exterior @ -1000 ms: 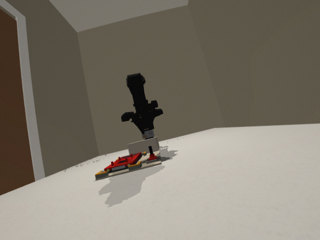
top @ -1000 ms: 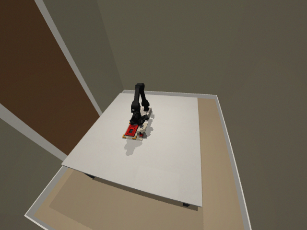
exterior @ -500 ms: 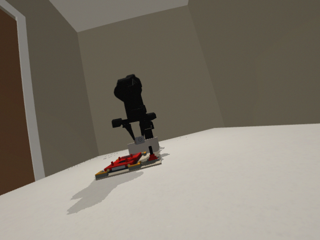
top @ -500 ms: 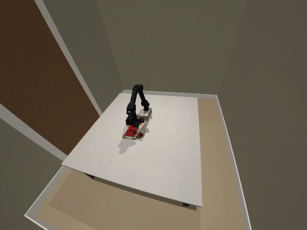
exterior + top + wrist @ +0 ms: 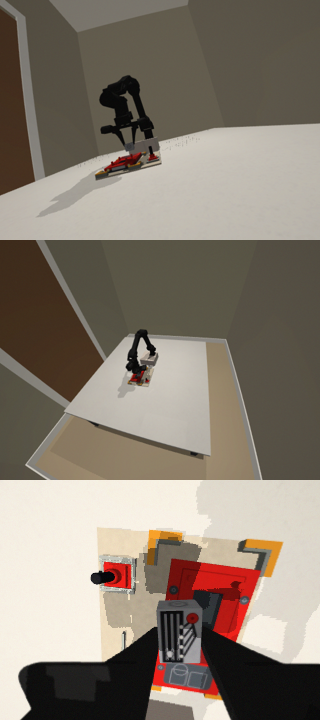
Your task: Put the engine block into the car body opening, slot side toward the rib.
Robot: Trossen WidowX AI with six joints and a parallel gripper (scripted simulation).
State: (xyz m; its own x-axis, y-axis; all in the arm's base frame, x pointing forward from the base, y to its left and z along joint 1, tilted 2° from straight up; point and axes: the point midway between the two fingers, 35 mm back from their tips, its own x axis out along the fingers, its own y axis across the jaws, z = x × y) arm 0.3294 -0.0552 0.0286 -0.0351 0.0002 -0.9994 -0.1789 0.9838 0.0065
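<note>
The beige base board is 2 cm behind my gripper tip, 1 cm to the right of it and 7 cm below it. Also, from my gripper tip: engine block: 1 cm below; black upright post: 4 cm ahead, 9 cm to the left, 5 cm below.
</note>
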